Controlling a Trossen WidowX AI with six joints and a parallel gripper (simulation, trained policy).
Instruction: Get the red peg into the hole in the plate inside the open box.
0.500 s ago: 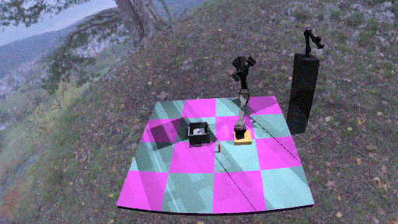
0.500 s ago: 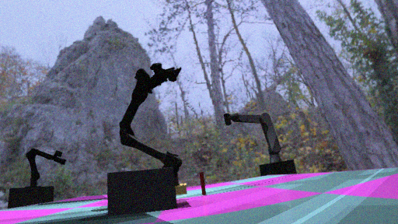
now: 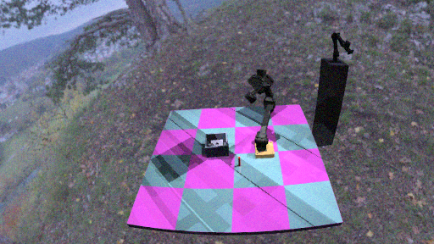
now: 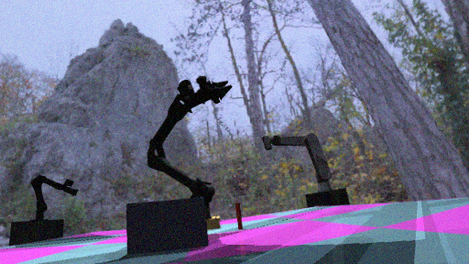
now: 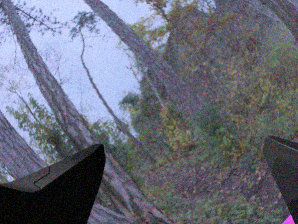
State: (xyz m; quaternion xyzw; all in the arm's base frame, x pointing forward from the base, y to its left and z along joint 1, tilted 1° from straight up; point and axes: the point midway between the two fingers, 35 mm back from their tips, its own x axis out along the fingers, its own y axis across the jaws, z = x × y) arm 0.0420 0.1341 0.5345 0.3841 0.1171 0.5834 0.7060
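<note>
Right now my gripper tip is 120 mm short of the red peg, 50 mm to the left of it and 540 mm above it. Round my gripper tip: grey plate 260 mm ahead, 250 mm to the right, 540 mm below; dark box 260 mm ahead, 250 mm to the right, 560 mm below.
</note>
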